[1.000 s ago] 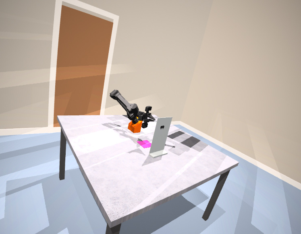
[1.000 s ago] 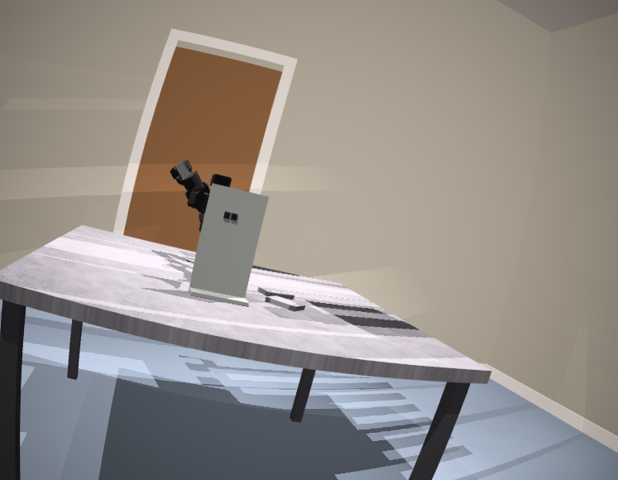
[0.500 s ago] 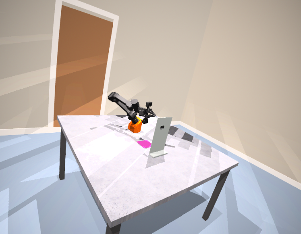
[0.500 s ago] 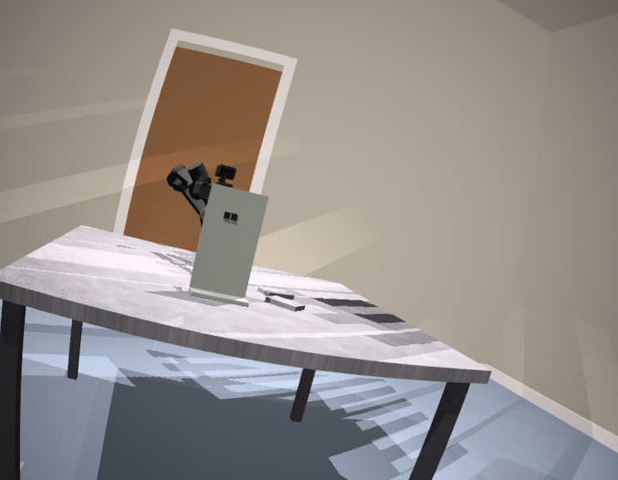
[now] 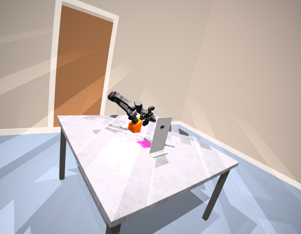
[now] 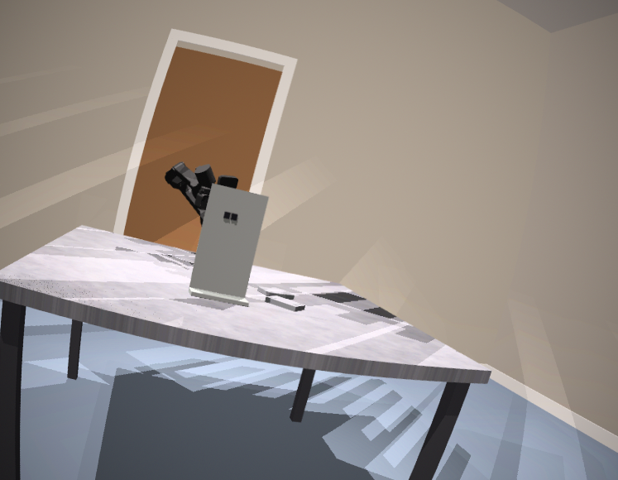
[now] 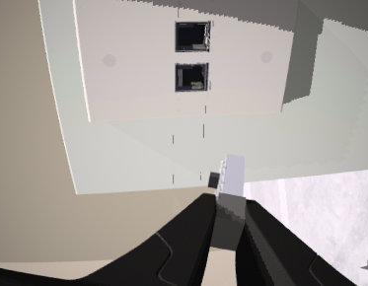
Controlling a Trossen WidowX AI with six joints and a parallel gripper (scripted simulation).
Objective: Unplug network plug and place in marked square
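The magenta marked square is 6 cm behind my gripper tip, 1 cm to the right of it and 23 cm below it. The rest, counted from my gripper tip: grey network plug (1 cm ahead); then grey panel (11 cm ahead, 1 cm to the right, 9 cm below).
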